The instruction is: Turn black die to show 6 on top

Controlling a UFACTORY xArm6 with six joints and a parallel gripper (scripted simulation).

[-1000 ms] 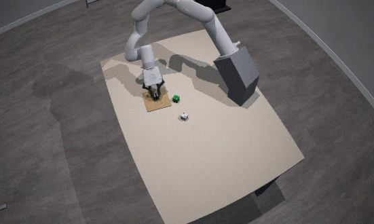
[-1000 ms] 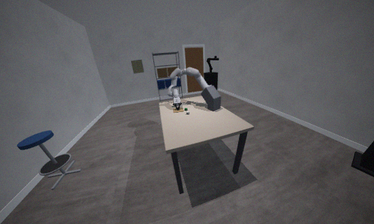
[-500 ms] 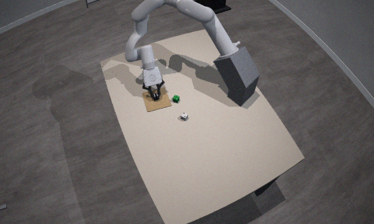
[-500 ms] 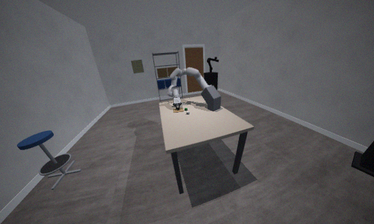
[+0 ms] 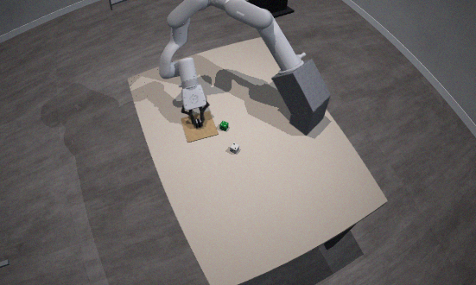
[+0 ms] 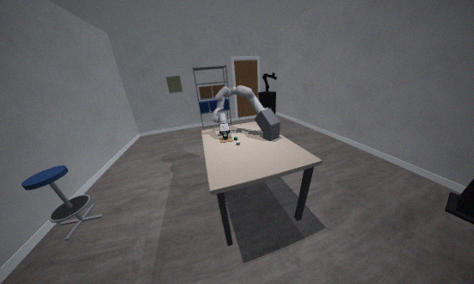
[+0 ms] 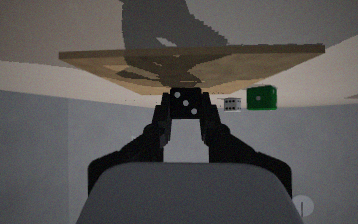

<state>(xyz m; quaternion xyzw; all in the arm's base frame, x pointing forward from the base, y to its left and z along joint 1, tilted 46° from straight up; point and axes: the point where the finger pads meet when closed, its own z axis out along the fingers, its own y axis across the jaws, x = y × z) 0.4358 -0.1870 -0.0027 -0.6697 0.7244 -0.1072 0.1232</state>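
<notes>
Right now my hand is 10 mm to the right of the black die and 10 mm above it. From my hand the other things lie so: green die 80 mm to the left, 80 mm behind, 20 mm below; white die 200 mm to the left, 50 mm behind, 20 mm below.
</notes>
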